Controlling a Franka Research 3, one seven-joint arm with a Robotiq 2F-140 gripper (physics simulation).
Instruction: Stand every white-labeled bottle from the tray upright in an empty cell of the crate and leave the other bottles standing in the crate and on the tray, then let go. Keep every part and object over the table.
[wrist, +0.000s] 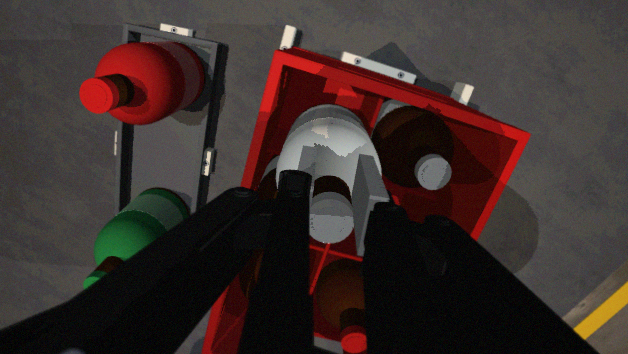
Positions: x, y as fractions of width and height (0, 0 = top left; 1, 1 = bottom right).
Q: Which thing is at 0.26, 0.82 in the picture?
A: My gripper.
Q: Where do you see a red bottle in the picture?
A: At 0.22, 0.24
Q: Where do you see a green bottle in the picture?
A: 0.25, 0.59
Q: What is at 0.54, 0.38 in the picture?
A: A white bottle.
